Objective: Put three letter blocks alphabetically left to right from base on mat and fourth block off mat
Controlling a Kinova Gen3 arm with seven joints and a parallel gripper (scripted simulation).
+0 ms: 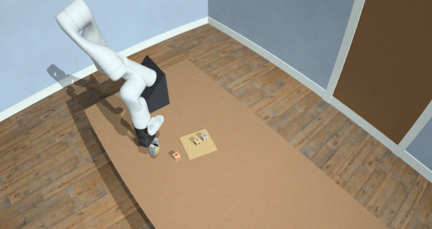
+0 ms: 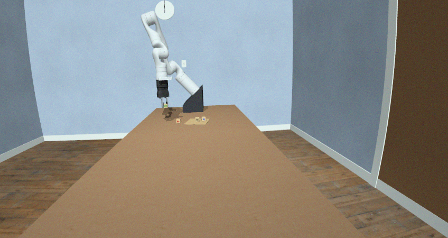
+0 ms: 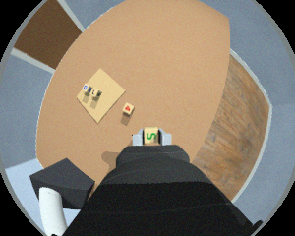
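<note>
My hand is 1 cm past the tan mat, 21 cm to the right of it and 12 cm above it.
</note>
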